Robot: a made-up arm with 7 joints. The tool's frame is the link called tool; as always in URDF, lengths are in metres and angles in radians. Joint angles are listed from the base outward.
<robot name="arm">
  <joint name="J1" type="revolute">
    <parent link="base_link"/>
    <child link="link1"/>
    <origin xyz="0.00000 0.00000 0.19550" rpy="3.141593 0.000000 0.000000"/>
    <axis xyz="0 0 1"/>
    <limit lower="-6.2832" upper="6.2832"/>
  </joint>
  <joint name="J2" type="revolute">
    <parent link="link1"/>
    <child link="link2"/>
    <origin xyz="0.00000 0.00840 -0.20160" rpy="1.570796 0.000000 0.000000"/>
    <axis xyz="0 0 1"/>
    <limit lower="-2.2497" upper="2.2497"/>
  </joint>
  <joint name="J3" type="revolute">
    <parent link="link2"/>
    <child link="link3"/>
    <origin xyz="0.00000 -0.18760 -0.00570" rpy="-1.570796 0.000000 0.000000"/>
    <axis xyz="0 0 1"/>
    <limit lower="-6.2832" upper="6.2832"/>
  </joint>
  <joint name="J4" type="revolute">
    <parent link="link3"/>
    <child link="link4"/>
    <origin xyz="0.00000 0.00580 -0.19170" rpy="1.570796 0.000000 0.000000"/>
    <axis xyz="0 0 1"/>
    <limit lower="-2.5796" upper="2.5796"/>
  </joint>
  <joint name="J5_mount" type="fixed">
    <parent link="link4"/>
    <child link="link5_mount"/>
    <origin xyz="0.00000 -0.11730 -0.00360"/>
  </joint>
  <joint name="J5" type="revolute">
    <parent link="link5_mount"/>
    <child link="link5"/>
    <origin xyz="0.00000 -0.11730 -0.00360" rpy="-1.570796 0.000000 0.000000"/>
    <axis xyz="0 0 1"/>
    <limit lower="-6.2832" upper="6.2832"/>
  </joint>
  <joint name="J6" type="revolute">
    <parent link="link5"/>
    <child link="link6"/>
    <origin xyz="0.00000 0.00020 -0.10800" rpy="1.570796 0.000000 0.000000"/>
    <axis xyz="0 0 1"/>
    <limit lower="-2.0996" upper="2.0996"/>
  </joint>
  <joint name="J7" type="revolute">
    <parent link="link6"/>
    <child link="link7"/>
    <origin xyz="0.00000 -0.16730 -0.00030" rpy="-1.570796 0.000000 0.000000"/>
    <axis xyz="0 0 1"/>
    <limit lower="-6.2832" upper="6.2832"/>
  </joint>
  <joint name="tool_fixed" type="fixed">
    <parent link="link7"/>
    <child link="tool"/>
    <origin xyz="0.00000 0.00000 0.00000"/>
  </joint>
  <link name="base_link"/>
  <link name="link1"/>
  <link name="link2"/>
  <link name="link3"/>
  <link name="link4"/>
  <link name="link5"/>
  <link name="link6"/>
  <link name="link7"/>
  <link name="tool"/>
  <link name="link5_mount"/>
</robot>
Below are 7 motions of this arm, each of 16 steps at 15 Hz.
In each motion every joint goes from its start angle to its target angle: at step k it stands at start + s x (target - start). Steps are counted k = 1, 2, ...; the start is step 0. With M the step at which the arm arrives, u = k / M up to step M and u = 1 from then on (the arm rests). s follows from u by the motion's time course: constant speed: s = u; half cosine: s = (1 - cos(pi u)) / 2; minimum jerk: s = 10 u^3 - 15 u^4 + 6 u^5.
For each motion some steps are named. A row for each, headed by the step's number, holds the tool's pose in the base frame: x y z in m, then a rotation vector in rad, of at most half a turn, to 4 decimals.
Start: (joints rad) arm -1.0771 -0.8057 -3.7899 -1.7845 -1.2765 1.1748 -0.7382
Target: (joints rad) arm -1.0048 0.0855 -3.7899 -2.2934 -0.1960 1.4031 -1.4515
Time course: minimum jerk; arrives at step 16
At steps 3, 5, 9, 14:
3: -0.0814 0.1134 0.9186 2.6368 -0.4262 -0.8566
5: -0.0558 0.1680 0.8998 2.6003 -0.4911 -0.7744
9: 0.0019 0.3227 0.7808 2.4213 -0.4465 -0.4149
14: 0.0105 0.3937 0.6316 2.1706 -0.1061 -0.1770

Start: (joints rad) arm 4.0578 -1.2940 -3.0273 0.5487 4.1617 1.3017 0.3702
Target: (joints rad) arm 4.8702 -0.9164 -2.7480 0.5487 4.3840 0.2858 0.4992
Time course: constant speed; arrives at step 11
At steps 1, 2, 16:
1: 0.5215 -0.5846 0.4803 -1.3900 -1.4385 1.1066
2: 0.4733 -0.6350 0.4967 -1.4688 -1.2473 1.0629
16: -0.1767 -0.7774 0.7012 -1.6431 0.5041 0.3344

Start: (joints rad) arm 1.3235 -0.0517 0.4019 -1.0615 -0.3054 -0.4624 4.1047
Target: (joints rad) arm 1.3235 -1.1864 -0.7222 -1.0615 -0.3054 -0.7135 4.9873
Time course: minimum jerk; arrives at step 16
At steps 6, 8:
6: -0.1639 0.6083 0.7416 1.0727 0.5622 -0.2989
8: -0.2912 0.6269 0.5727 0.7366 0.5751 -0.0077

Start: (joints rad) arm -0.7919 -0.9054 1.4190 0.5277 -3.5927 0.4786 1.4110
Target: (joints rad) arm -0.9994 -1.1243 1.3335 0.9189 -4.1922 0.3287 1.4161
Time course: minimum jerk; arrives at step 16
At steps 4, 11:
4: -0.2959 -0.6464 0.8822 -1.6664 -1.8640 -1.5649
11: -0.0629 -0.7381 0.7574 -0.5907 -2.0930 -1.6178

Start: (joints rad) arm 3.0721 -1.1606 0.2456 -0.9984 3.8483 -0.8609 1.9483
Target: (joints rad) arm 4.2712 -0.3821 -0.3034 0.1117 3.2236 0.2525 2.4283
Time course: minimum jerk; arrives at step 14
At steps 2, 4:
2: 0.7871 0.0619 0.3897 0.6805 -1.4680 0.0412
4: 0.8073 -0.0442 0.5174 0.5460 -1.7000 -0.0992

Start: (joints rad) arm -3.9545 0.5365 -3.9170 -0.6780 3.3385 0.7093 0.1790
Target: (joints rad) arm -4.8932 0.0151 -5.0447 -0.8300 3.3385 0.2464 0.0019
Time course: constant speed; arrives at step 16
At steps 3, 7, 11, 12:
3: -0.0146 -0.5718 0.9217 -1.3753 1.0082 1.3767
7: 0.2263 -0.4237 1.0136 -1.9276 0.7899 1.5538
11: 0.3637 -0.1715 1.0727 -2.4531 0.3753 1.6687
12: 0.3765 -0.0996 1.0814 -2.5728 0.2382 1.6855

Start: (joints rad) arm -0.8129 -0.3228 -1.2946 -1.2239 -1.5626 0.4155 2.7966
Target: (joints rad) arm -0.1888 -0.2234 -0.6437 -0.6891 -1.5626 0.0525 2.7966
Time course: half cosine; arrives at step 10
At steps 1, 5, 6, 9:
1: 0.0728 -0.5600 0.8658 -1.5942 -0.6233 -0.5276
5: -0.2109 -0.5026 0.9748 -2.0153 -0.2142 -0.7521
6: -0.2816 -0.4468 1.0121 -2.1368 -0.0350 -0.7816
9: -0.3707 -0.2990 1.0885 -2.3272 0.4074 -0.7675

